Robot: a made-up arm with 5 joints.
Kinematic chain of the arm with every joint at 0, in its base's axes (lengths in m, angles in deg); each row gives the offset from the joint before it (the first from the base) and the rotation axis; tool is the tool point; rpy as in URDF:
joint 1: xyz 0.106 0 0.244 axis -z
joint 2: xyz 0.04 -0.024 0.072 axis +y
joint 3: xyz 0.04 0 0.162 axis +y
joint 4: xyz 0.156 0 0.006 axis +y
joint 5: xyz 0.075 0.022 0 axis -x
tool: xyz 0 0 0 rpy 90 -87.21 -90
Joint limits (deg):
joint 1: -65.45..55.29
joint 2: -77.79..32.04
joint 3: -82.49..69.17
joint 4: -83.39..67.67
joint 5: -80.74..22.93
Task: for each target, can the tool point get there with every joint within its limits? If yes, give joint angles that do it. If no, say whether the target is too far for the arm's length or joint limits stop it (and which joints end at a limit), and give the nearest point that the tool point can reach.
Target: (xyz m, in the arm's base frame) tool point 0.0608 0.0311 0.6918
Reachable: yes | joints 36.62 -41.44 -56.71 16.20 -16.78
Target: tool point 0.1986 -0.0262 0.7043
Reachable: yes | joints 14.62 -3.35 -69.35 -28.74 -72.92
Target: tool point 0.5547 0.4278 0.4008
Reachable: no: too far | nearest point 0.3886 0.2694 0.4164 | short by 0.230 m
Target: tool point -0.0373 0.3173 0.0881
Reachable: no: joint limits stop it (at a limit: joint 1, joint 2) | nearest point 0.1932 0.1860 0.2055 | short by 0.290 m
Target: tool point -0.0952 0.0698 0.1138
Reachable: no: joint limits stop it (at a limit: joint 1, joint 2, joint 3) | nearest point 0.1426 0.0754 0.2235 | short by 0.262 m
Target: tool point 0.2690 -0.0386 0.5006
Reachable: yes | joints 12.65 -41.02 50.85 -59.16 -50.81
